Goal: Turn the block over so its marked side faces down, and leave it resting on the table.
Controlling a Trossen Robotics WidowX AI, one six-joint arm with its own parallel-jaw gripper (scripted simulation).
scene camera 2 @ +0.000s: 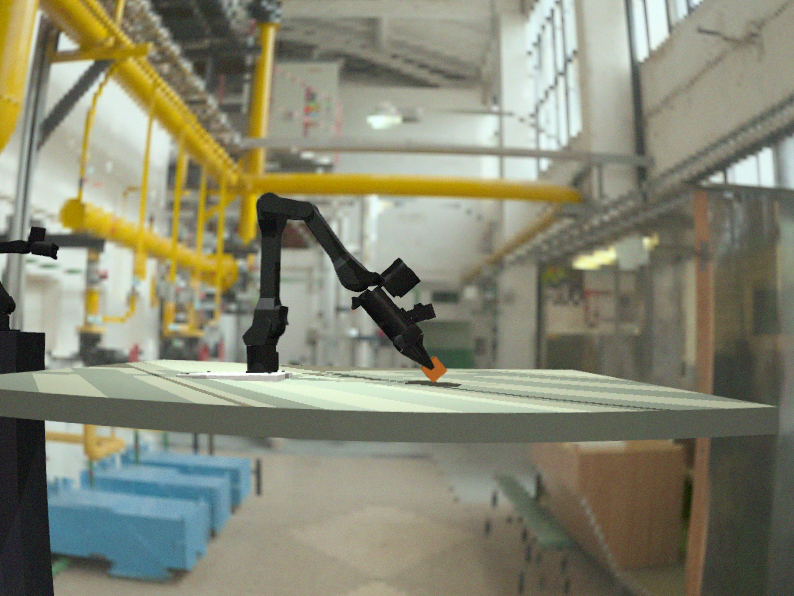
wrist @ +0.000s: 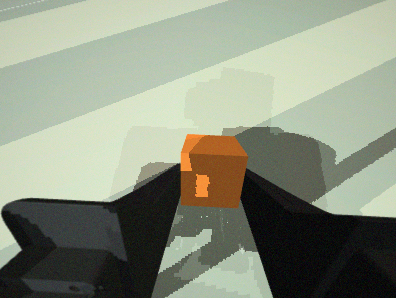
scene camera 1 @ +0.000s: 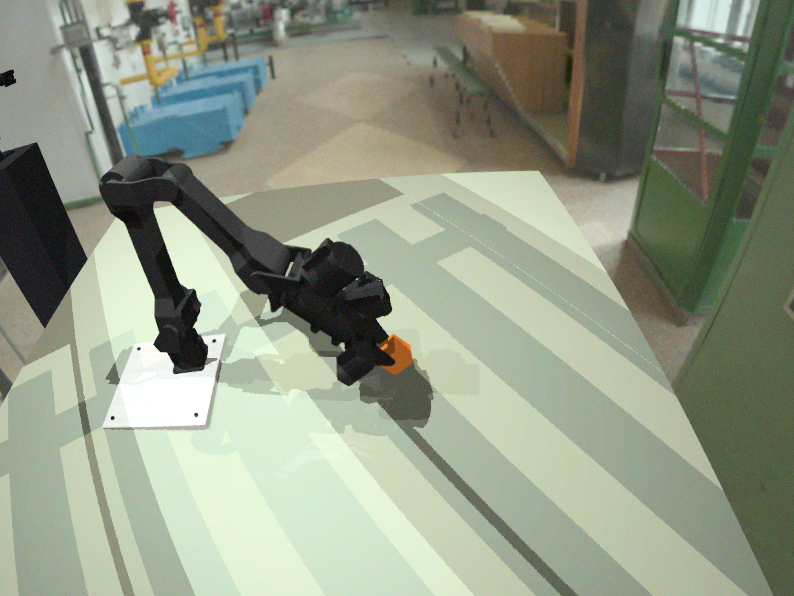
Note:
In view: the gripper (scene camera 1: 392, 354) and a block (scene camera 1: 396, 348).
The block also shows in the wrist view (wrist: 213, 167). The gripper shows as well in scene camera 2 (scene camera 2: 432, 368) and in the wrist view (wrist: 210, 170).

